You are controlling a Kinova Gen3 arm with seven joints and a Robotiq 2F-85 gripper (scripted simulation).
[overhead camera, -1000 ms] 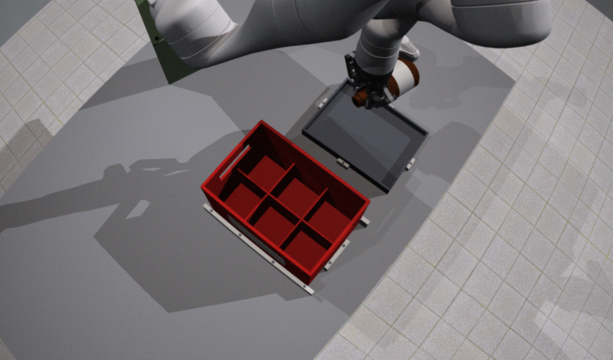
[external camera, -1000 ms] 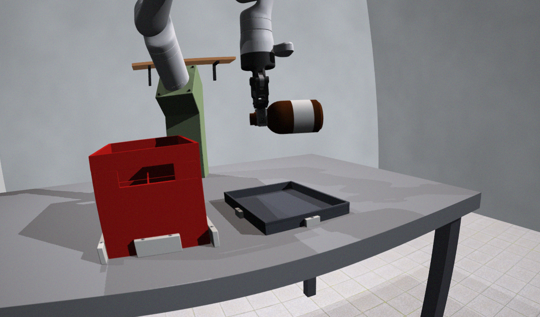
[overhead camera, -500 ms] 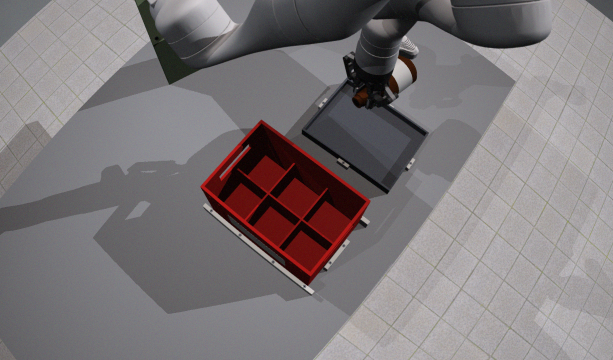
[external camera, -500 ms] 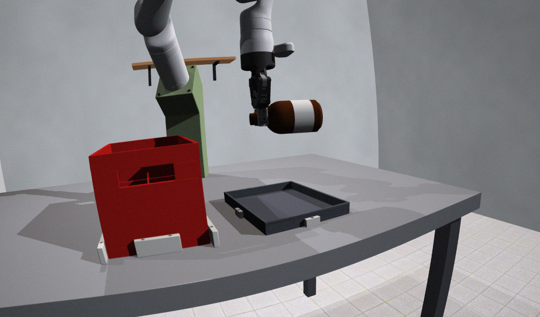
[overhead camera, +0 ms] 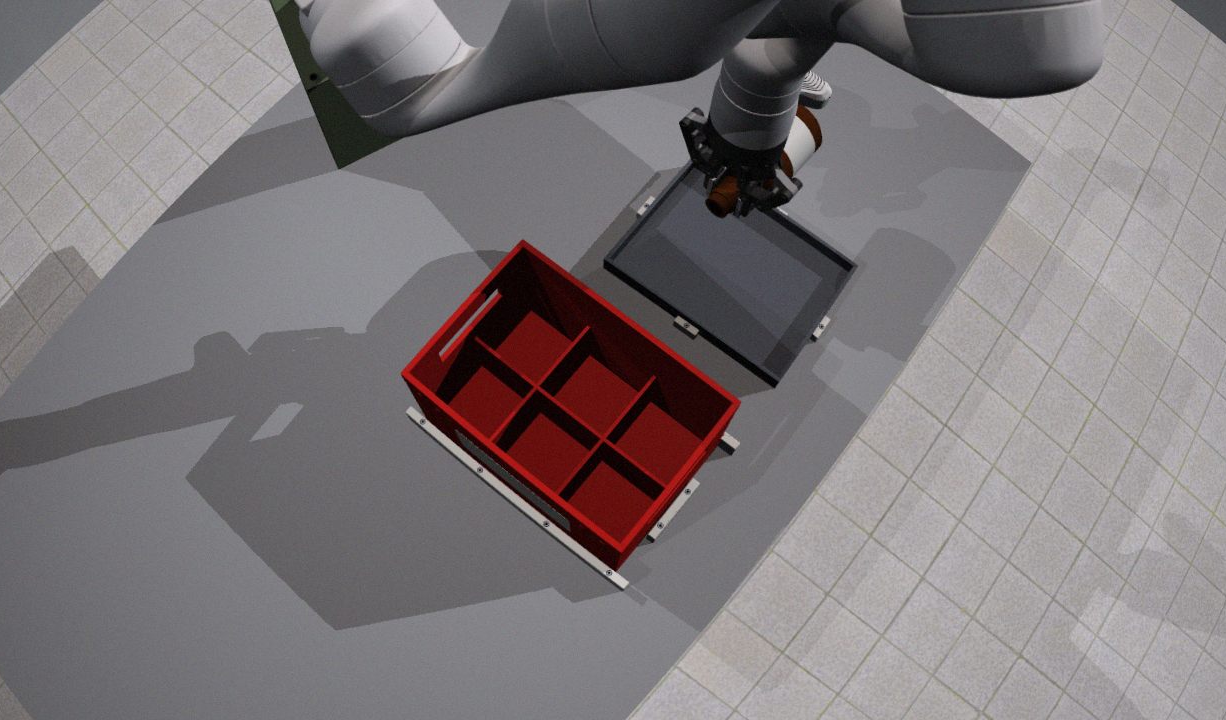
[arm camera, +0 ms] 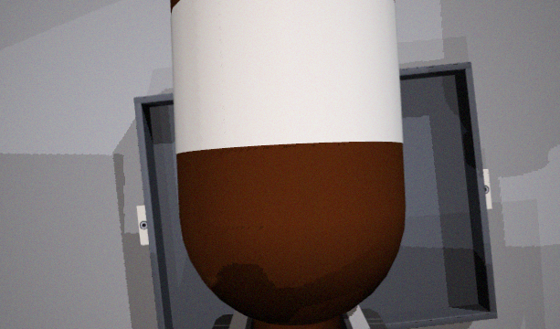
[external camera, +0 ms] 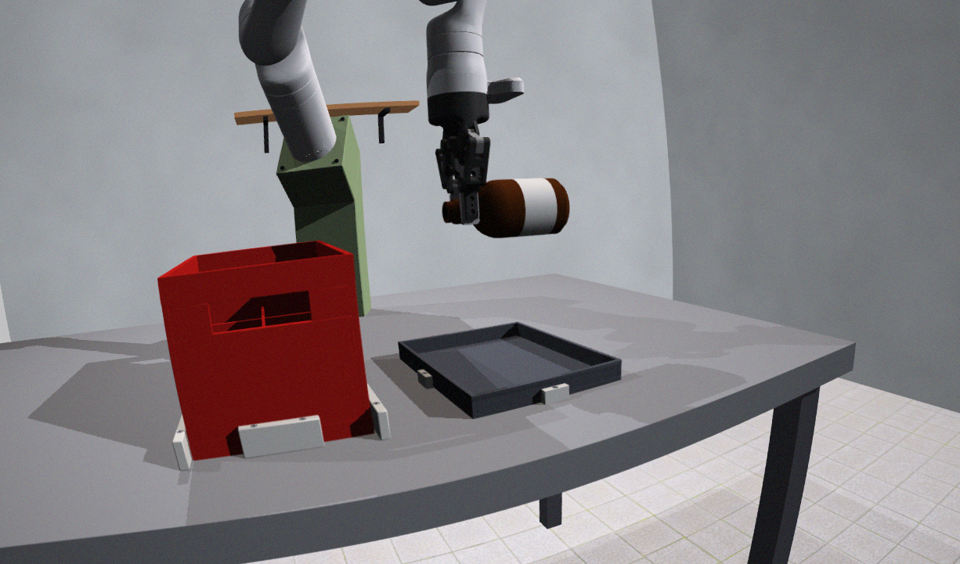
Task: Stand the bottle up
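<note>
The bottle lies 1 cm ahead of my hand and 5 cm to the left of it. The rest, counted from my hand: red crate (2 cm behind, 26 cm to the right, 12 cm below); tray (2 cm ahead, 2 cm to the left, 19 cm below).
</note>
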